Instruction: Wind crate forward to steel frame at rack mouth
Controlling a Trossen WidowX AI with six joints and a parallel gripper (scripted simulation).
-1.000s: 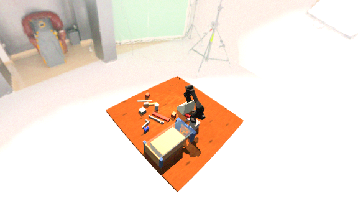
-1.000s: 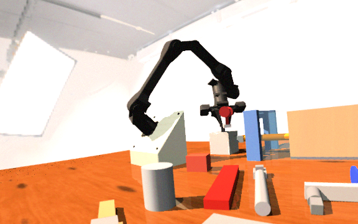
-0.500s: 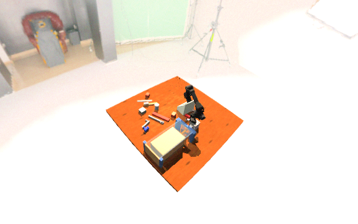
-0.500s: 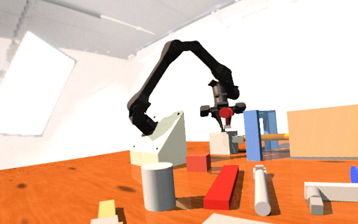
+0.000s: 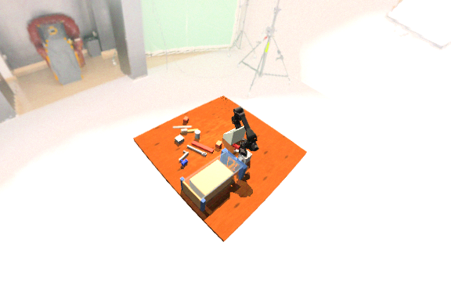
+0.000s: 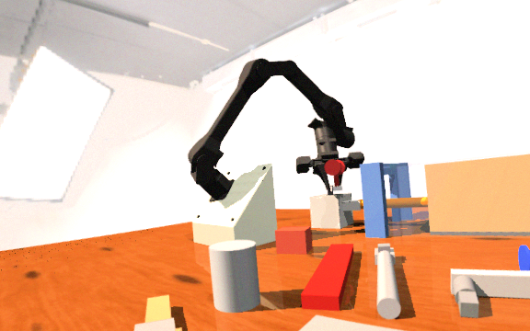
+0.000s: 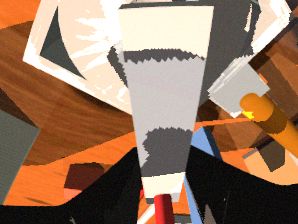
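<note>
Right now the red knob is 50 mm above my gripper tip, 30 mm to the right of it and 20 mm ahead of it. Round my gripper tip: winch: 70 mm below, 50 mm behind, 40 mm to the left; frame: 120 mm ahead, 50 mm to the left; red bar: 320 mm to the right, 140 mm ahead, 90 mm below.
</note>
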